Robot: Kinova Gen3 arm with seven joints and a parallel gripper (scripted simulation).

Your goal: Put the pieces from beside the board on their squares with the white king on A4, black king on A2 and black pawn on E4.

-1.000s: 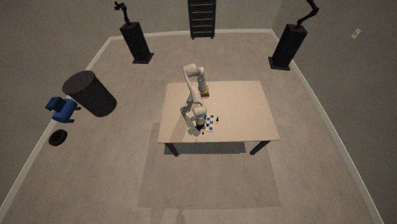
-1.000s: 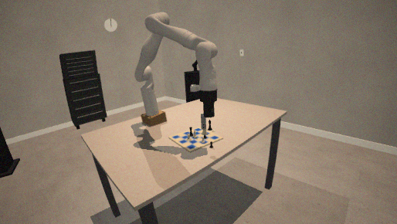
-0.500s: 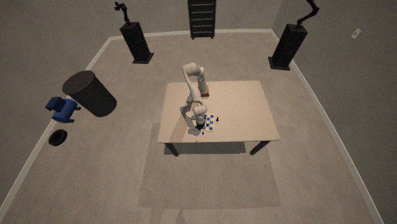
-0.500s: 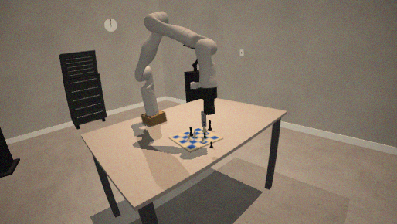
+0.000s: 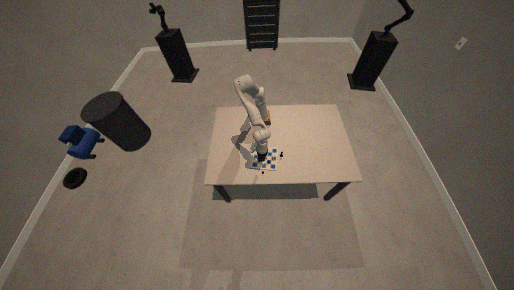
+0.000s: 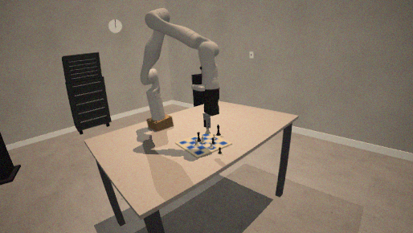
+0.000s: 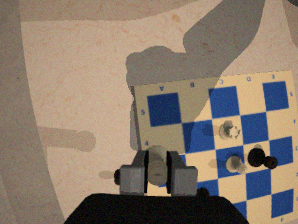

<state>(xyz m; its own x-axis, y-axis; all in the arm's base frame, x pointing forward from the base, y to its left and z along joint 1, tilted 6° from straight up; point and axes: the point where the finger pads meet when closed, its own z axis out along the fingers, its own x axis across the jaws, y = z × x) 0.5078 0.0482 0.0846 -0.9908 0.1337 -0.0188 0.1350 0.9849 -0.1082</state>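
My gripper is now 90 mm past the blue-and-cream chessboard, 30 mm to the right of it and 140 mm above it. Round my hand: white king (10 mm below); then black king (130 mm behind, 170 mm to the left, 110 mm below).
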